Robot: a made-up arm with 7 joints.
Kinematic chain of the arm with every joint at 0, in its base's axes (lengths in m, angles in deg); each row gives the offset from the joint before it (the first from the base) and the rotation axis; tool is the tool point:
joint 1: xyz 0 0 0 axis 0 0.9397 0.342
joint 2: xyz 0 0 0 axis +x
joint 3: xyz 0 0 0 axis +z
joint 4: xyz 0.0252 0 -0.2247 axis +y
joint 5: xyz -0.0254 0 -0.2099 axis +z
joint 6: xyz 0 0 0 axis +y
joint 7: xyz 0 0 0 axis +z
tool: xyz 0 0 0
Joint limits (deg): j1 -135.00..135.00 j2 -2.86..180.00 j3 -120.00..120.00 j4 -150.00..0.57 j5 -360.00..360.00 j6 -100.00..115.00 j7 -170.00..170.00
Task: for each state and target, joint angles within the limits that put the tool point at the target. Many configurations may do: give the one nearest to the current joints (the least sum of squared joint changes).
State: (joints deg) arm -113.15 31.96 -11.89 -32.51 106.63 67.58 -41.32
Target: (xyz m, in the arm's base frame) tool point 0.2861 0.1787 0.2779
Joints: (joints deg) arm -113.75 58.74 -7.73 -18.71 106.63 67.58 -41.32
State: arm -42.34 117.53 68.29 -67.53 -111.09 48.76 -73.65
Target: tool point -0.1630 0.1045 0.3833
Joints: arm -34.00 151.56 68.47 -35.41 -111.09 48.76 -73.65
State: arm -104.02 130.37 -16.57 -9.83 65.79 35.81 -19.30
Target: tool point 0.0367 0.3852 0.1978
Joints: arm -86.76 116.06 -54.52 -26.67 65.79 35.81 -19.30
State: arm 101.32 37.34 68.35 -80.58 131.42 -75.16 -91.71
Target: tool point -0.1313 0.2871 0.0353
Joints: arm 99.94 41.28 68.47 -100.25 131.42 -75.16 -91.71
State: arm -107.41 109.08 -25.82 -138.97 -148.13 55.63 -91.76
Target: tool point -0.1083 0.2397 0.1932
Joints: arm -132.15 152.23 -51.75 -96.88 -148.13 55.63 -91.76
